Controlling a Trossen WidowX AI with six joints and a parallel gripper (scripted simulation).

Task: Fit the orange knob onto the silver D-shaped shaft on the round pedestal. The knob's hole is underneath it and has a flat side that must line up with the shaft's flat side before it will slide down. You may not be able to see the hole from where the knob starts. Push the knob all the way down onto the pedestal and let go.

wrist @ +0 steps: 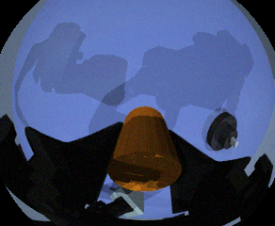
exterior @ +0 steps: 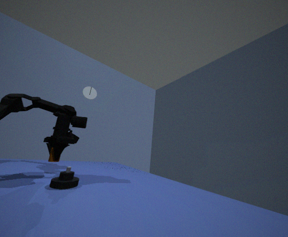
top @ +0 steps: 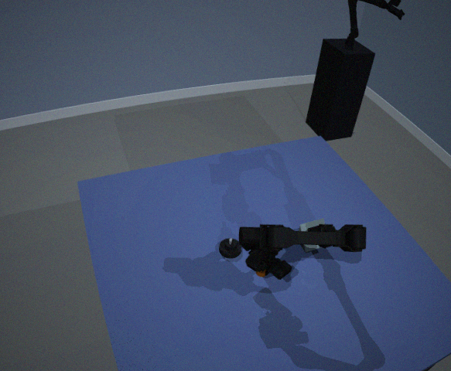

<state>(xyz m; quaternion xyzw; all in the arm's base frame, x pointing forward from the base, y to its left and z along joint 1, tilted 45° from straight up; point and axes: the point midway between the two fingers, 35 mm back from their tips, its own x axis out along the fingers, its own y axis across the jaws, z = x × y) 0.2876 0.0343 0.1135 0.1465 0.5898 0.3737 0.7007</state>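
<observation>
Right now the orange knob is 40 mm above my gripper tip. The rest, counted from my gripper tip: round pedestal: 170 mm to the right, 50 mm ahead, 30 mm below.
</observation>
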